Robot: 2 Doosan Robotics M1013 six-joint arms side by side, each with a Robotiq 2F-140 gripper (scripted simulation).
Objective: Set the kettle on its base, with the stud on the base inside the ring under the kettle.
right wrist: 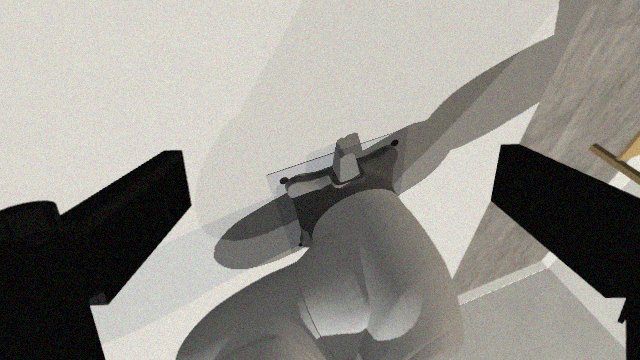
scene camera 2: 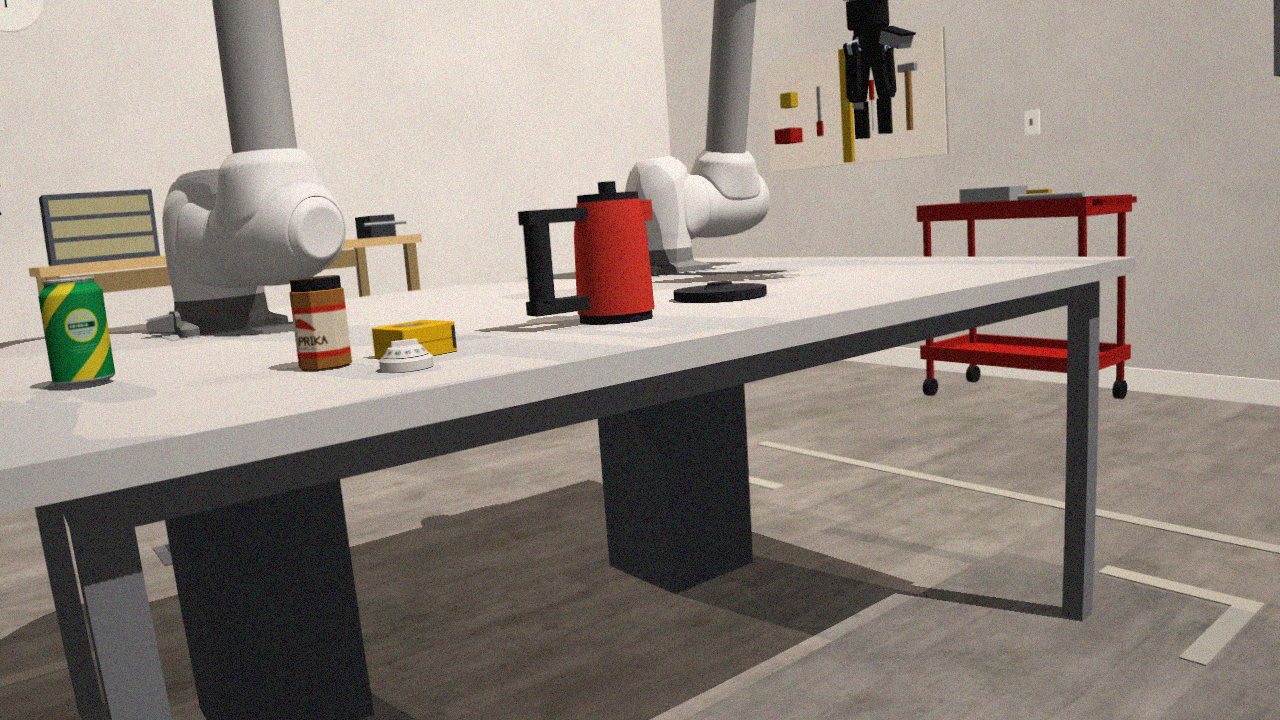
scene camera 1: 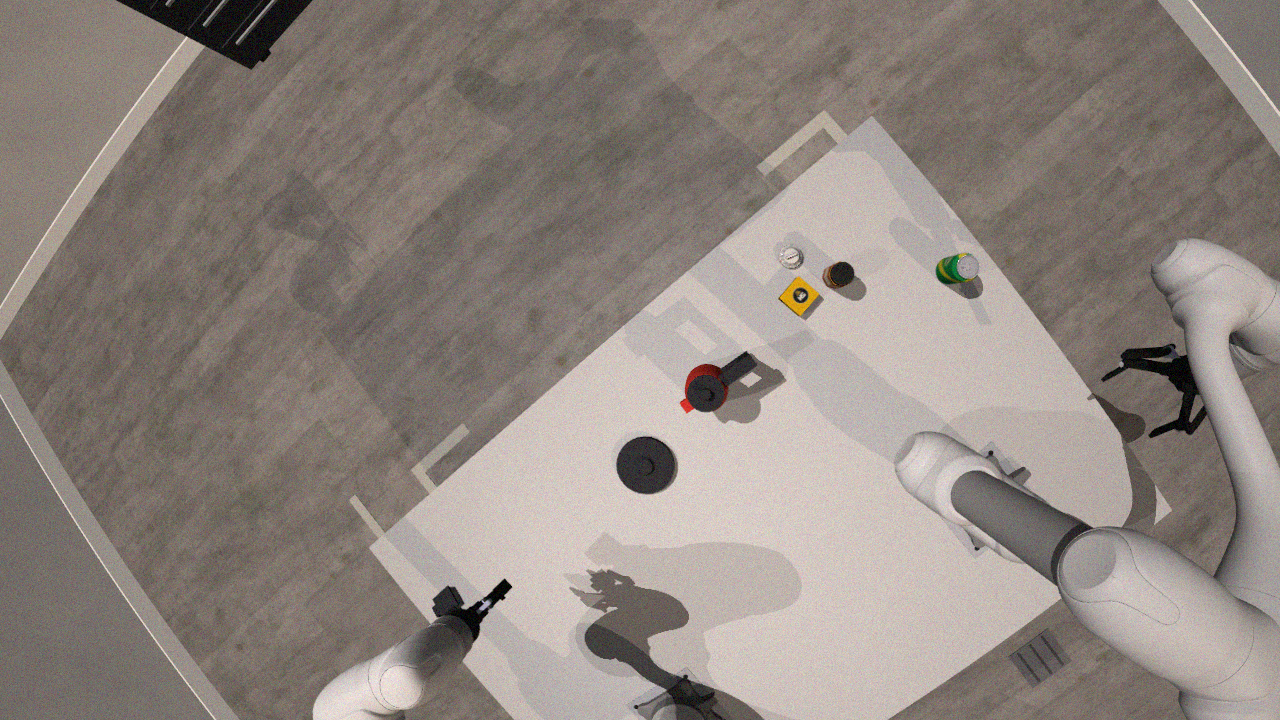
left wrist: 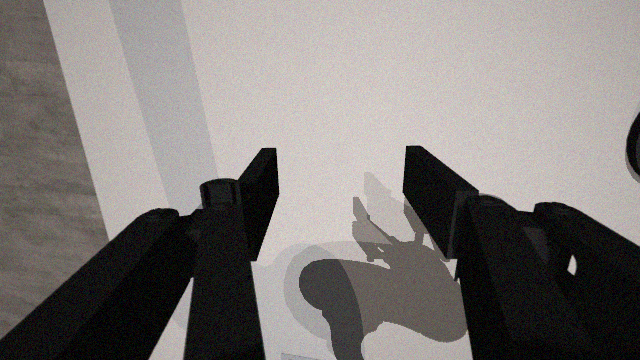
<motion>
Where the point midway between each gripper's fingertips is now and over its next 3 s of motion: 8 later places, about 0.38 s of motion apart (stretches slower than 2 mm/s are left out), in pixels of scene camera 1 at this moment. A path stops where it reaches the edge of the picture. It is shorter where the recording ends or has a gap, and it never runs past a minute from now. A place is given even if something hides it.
My left gripper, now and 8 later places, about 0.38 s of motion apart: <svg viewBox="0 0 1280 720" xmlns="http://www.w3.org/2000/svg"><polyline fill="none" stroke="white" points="496,594 493,592 492,592 493,588 495,573 512,533 552,481 611,433 676,399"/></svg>
My right gripper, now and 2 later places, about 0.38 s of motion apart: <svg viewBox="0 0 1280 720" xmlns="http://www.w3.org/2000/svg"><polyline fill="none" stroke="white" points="1128,405 1131,422 1131,429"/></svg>
</motion>
